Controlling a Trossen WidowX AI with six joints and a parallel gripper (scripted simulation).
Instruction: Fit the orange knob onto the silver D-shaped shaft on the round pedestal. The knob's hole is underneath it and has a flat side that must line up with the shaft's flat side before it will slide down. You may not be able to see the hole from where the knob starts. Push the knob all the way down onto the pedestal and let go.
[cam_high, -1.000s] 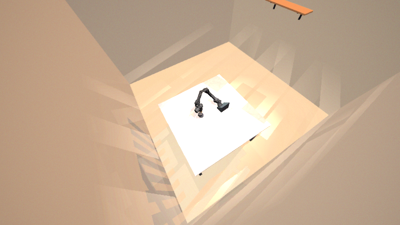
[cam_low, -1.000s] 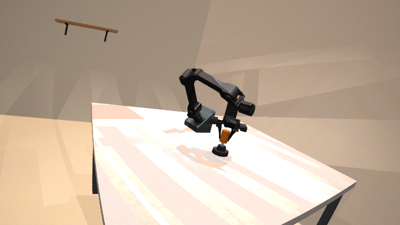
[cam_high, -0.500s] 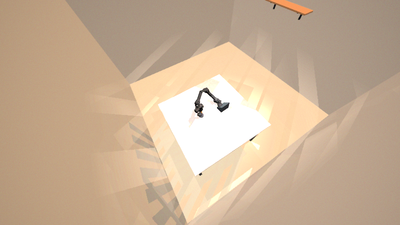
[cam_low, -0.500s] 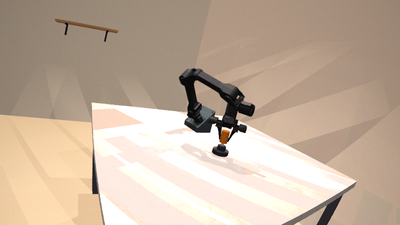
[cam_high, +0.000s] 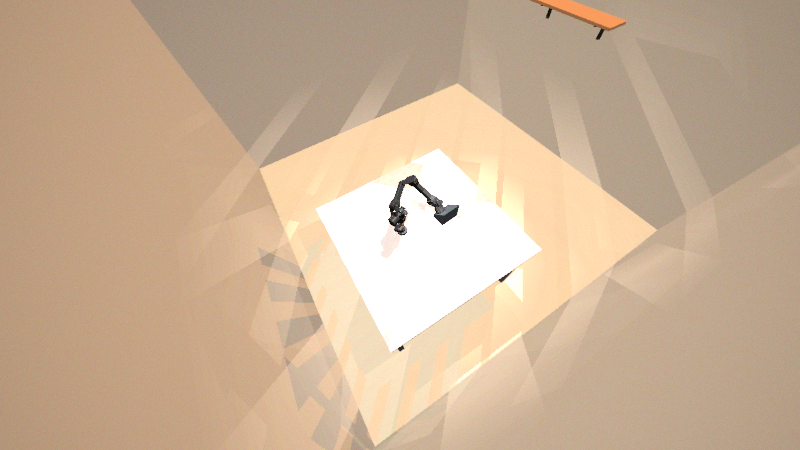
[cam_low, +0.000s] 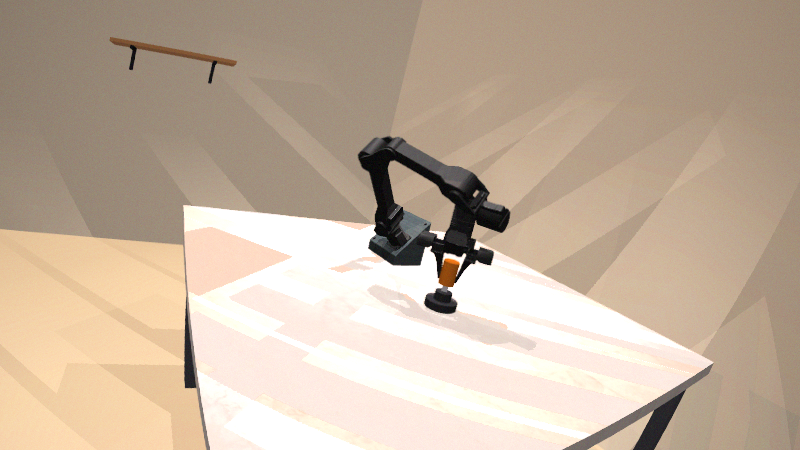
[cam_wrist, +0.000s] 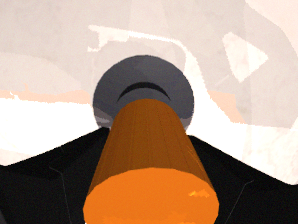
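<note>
The orange knob lies 30 mm above my gripper tip. From my gripper tip the other things lie so: round pedestal 40 mm below.
</note>
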